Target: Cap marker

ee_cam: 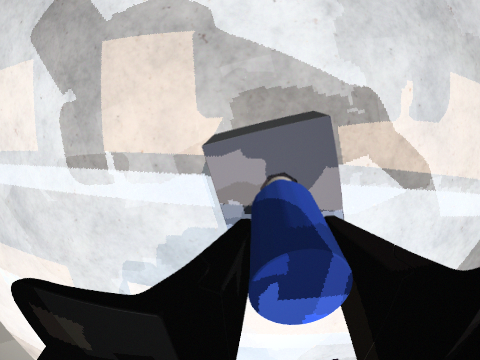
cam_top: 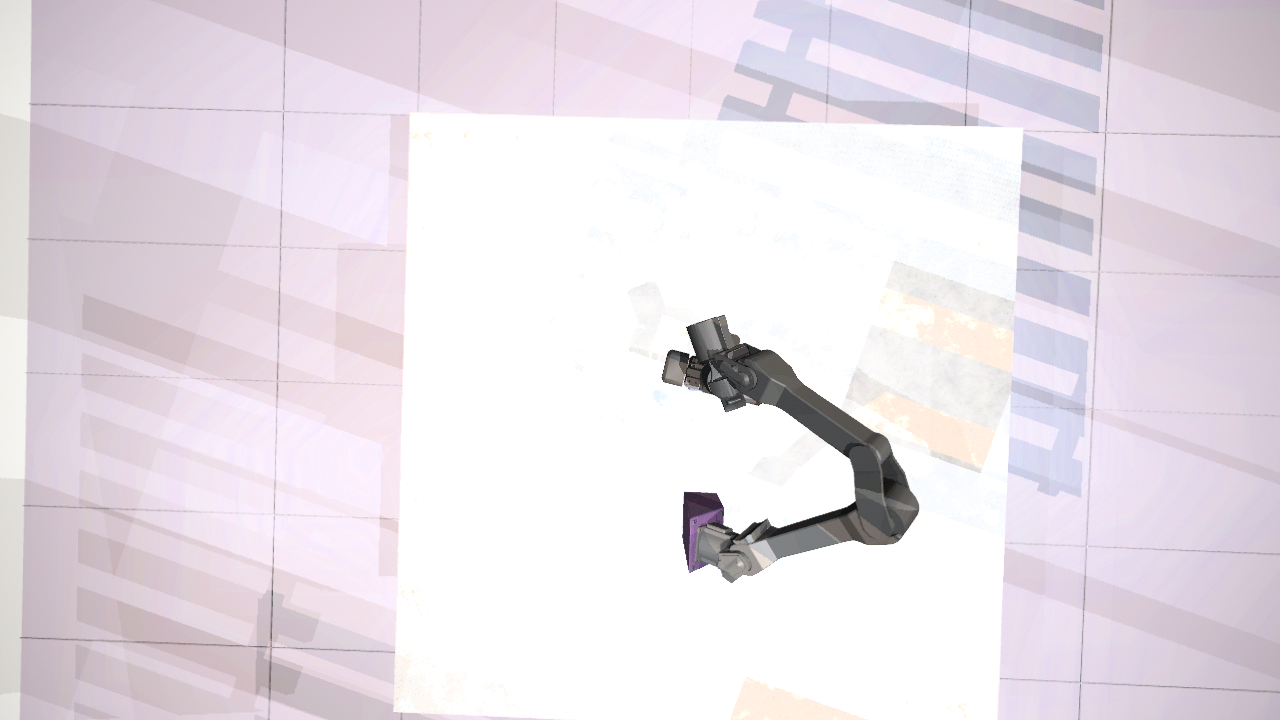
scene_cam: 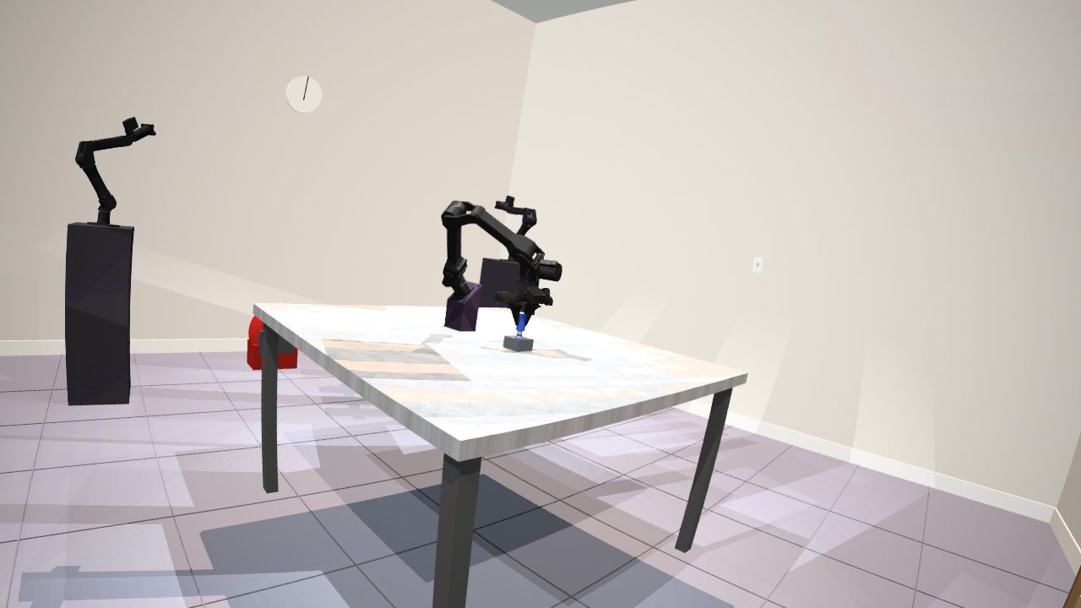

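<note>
Now: the blue cap 1 cm above my gripper tip. Also, from my gripper tip: holder block: 6 cm below.
</note>
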